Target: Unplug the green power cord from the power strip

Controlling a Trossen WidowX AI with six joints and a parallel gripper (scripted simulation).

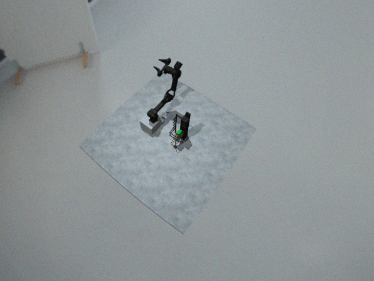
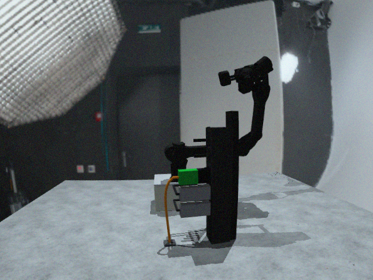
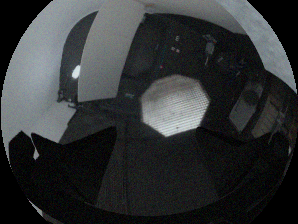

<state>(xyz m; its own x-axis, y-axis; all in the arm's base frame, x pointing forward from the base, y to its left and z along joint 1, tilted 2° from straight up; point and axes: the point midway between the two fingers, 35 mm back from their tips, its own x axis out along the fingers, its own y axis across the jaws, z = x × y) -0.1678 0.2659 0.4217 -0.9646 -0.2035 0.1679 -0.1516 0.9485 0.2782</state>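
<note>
My gripper tip is 49 cm short of the green plug, 23 cm to the left of it and 34 cm above it. The rest, counted from my gripper tip: black power strip 49 cm ahead, 16 cm to the right, 39 cm below.
</note>
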